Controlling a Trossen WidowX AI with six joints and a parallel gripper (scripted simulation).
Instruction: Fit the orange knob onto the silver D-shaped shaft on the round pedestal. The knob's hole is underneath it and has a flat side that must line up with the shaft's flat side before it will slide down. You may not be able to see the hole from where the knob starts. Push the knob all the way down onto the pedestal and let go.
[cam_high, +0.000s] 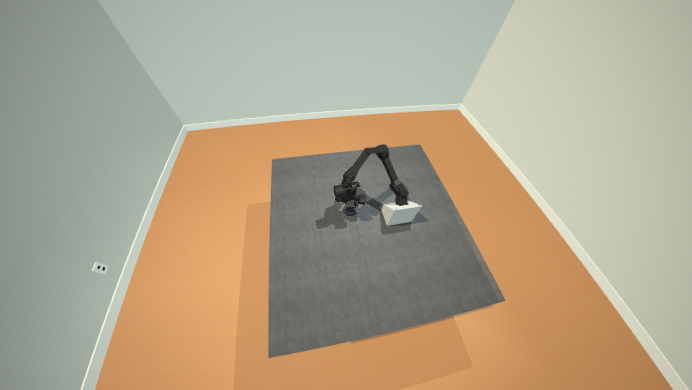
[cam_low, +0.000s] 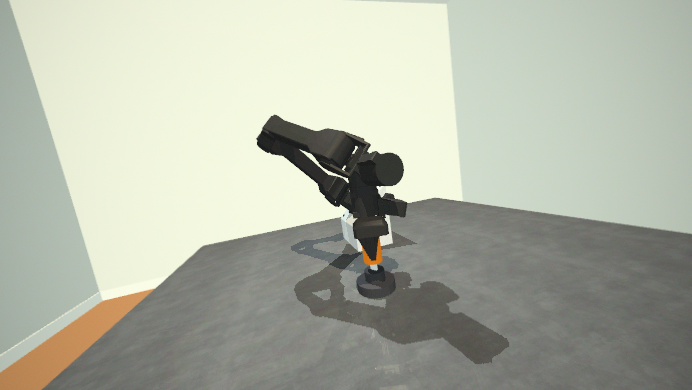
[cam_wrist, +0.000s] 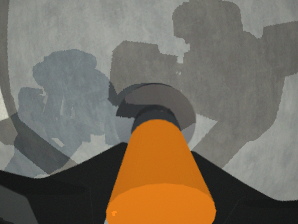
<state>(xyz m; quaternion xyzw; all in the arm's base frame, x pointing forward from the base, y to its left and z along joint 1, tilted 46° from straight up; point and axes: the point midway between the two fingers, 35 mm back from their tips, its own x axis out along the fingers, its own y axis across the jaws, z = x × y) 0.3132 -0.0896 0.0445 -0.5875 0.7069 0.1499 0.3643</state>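
My gripper tip is now 3 cm below the orange knob. The rest, counted from my gripper tip: round pedestal 4 cm below.
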